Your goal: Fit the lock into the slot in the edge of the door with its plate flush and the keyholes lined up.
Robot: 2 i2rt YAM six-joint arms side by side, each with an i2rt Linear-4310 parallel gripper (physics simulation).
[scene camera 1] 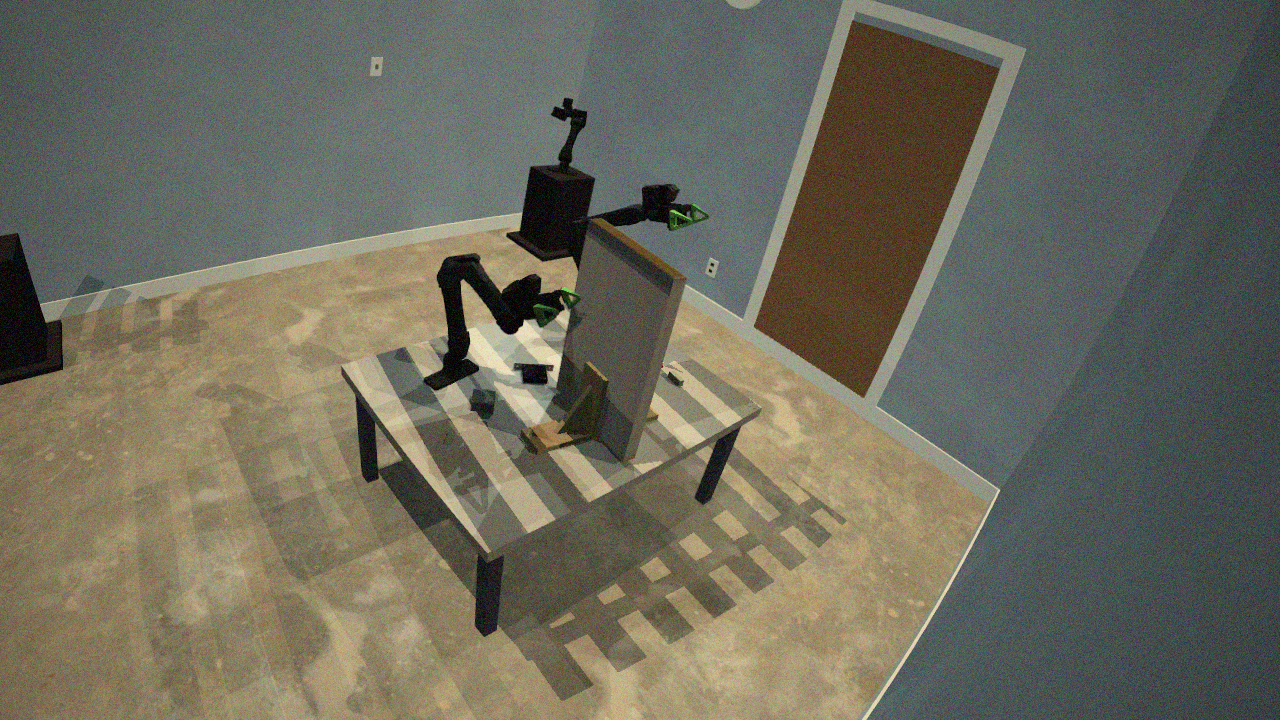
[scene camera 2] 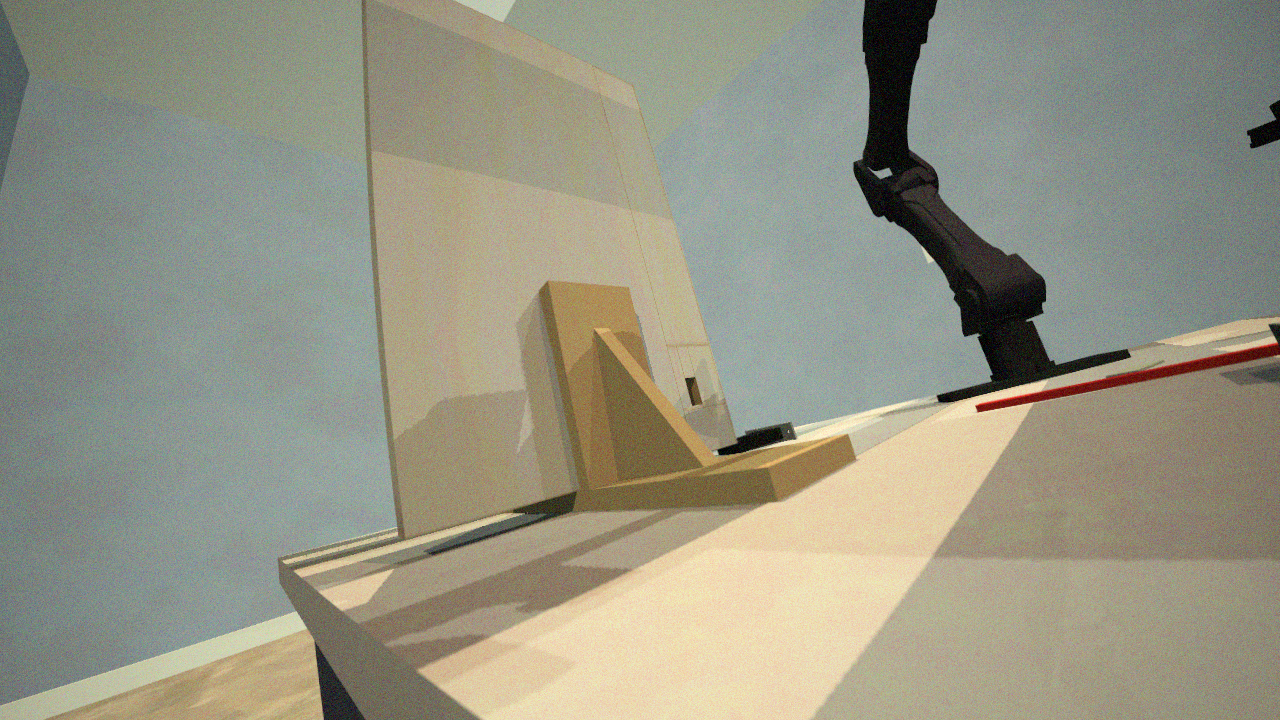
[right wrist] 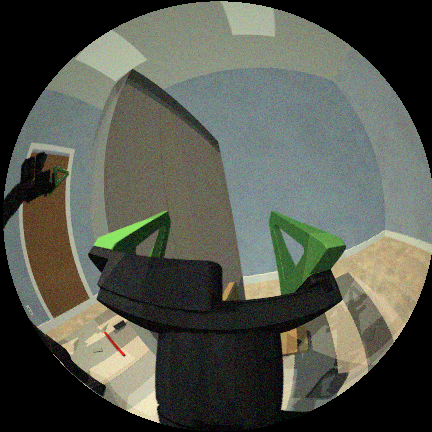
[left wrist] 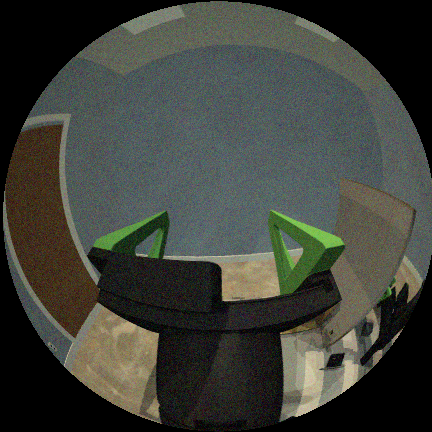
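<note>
The door stands upright on the table in wooden supports. A small rectangular opening shows low in its face in scene camera 2; the edge slot cannot be made out. A black box with a wider plate, which looks like the lock, lies on the table beside the door. My right gripper is open and empty, above the table near the door face. My left gripper is open and empty, high on the door's other side.
A wooden support braces the door. A small dark block lies left of the lock in scene camera 1. A small black-and-white item lies beyond the door. A red bar lies on the table.
</note>
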